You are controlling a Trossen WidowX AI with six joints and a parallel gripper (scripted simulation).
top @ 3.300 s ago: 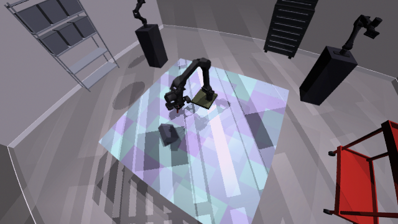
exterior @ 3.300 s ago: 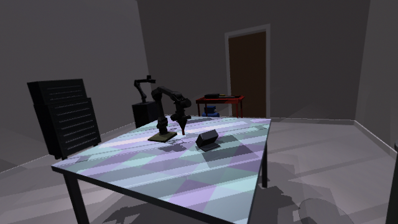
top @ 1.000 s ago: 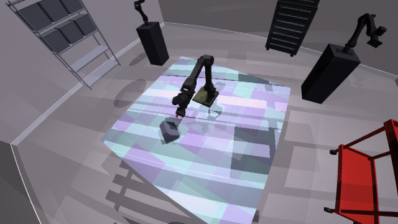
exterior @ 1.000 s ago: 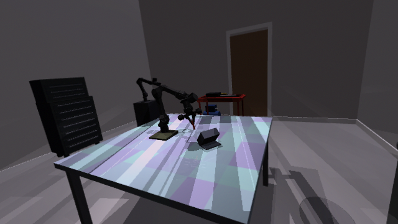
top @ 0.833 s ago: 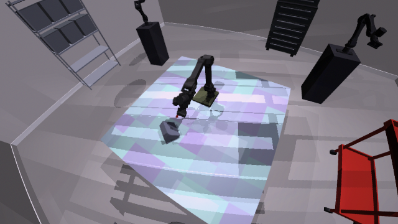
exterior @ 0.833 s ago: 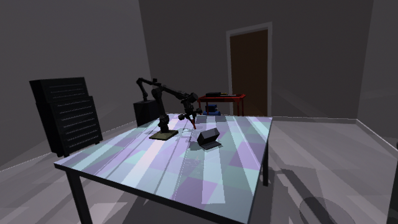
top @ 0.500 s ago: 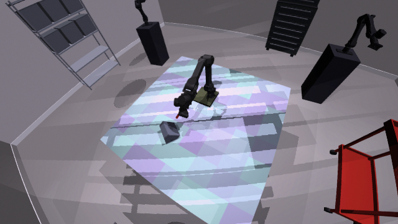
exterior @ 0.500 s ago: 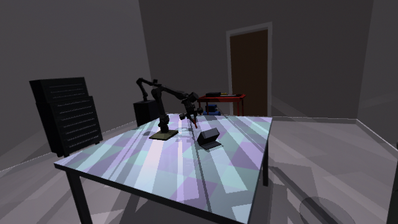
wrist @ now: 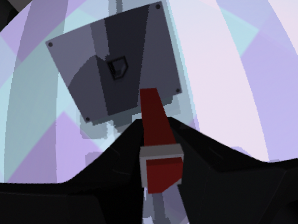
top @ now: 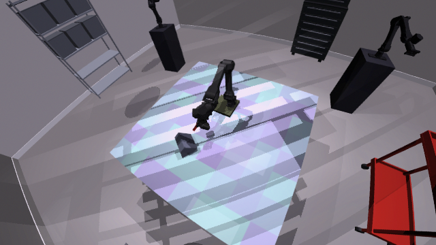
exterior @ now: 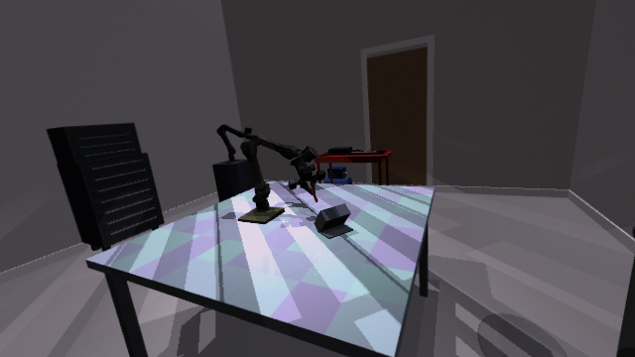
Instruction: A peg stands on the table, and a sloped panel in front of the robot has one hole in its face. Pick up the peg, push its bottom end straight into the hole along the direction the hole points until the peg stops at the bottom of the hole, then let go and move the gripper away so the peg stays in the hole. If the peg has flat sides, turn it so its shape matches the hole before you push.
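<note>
Right now the grey sloped panel is 10 cm ahead of my gripper tip, 9 cm below it and 6 cm to the right of it. From my gripper tip the other things lie so: red peg: 1 cm to the left, 1 cm behind, 1 cm above.
</note>
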